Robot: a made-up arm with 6 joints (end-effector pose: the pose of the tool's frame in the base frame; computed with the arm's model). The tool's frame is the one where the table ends. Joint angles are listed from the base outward.
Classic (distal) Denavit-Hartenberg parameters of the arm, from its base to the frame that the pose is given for. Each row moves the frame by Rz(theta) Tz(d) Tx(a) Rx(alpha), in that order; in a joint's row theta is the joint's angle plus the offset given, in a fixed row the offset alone. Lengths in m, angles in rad.
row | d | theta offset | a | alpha
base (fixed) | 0 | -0.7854 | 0.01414 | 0
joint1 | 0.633 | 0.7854 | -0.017 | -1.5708
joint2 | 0 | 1.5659 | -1.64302 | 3.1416
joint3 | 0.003 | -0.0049 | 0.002 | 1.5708
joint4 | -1.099 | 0 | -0.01 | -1.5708
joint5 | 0.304 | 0 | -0.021 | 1.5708
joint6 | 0.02 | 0 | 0.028 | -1.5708
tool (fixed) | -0.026 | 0 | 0 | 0
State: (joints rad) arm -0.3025 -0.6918 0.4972 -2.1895 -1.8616 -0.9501
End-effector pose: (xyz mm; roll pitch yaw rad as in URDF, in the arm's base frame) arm -366.1 247.4 2855.1 -3.0795 0.3112 -2.7518
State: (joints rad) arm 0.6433 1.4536 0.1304 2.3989 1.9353 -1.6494
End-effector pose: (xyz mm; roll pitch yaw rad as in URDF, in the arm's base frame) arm 1558.0 1380.7 -144.5 2.9630 0.0891 -1.6406
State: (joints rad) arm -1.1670 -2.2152 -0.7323 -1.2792 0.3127 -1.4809
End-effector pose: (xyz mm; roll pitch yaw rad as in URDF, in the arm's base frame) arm -491.6 843.6 679.8 1.2918 -0.1093 1.5952
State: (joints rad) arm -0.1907 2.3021 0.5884 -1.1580 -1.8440 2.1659
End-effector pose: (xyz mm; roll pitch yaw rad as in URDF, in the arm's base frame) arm 715.5 -312.4 -1522.4 2.7792 0.4308 -3.1175
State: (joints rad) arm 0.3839 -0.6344 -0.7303 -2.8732 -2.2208 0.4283
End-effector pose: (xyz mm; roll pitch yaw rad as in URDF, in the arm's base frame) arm -11.3 271.7 1733.5 1.6079 0.6049 -3.0722
